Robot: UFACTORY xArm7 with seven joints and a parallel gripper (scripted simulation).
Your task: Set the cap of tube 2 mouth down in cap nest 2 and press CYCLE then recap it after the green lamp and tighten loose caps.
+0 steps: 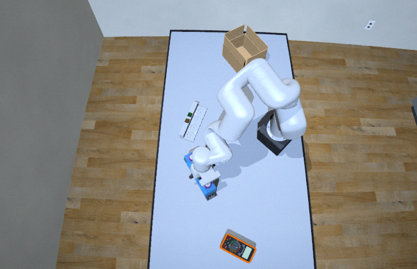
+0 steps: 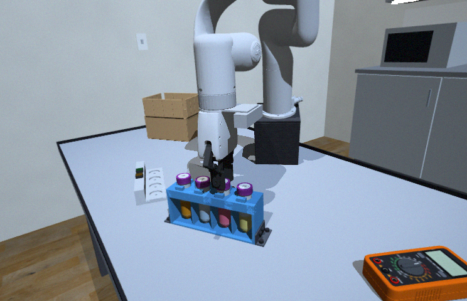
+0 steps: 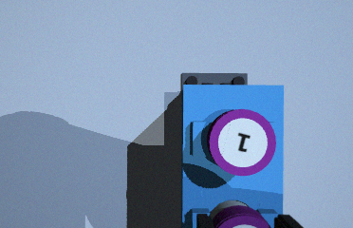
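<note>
The cap 3 lies 3 cm ahead of my hand, 4 cm to the right of it and 2 cm below it. The rest, counted from my hand: cap marked 1 (3 cm behind, 4 cm to the left, 2 cm below); cap 4 (7 cm ahead, 8 cm to the right, 2 cm below); purple cap marked 2 (2 cm below).
</note>
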